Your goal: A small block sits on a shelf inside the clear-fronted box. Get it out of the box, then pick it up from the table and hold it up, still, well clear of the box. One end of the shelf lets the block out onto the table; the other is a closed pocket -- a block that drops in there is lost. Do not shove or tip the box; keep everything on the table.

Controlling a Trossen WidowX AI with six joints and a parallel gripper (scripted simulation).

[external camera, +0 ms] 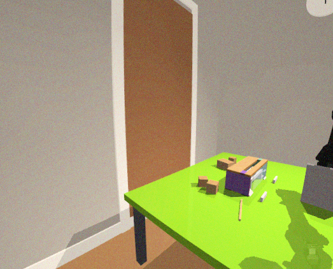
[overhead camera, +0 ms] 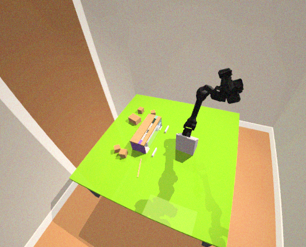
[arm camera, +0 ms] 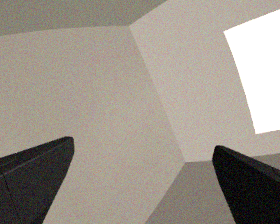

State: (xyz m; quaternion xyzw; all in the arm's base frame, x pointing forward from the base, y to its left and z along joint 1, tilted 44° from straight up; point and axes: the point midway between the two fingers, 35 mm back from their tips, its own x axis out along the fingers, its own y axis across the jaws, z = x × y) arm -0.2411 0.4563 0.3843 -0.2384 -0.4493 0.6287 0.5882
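Now: the box 58 cm ahead of my gripper tip, 6 cm to the right of it and 74 cm below it. From my gripper tip the other things lie so: thin wooden stick 50 cm ahead, 28 cm to the left, 80 cm below.
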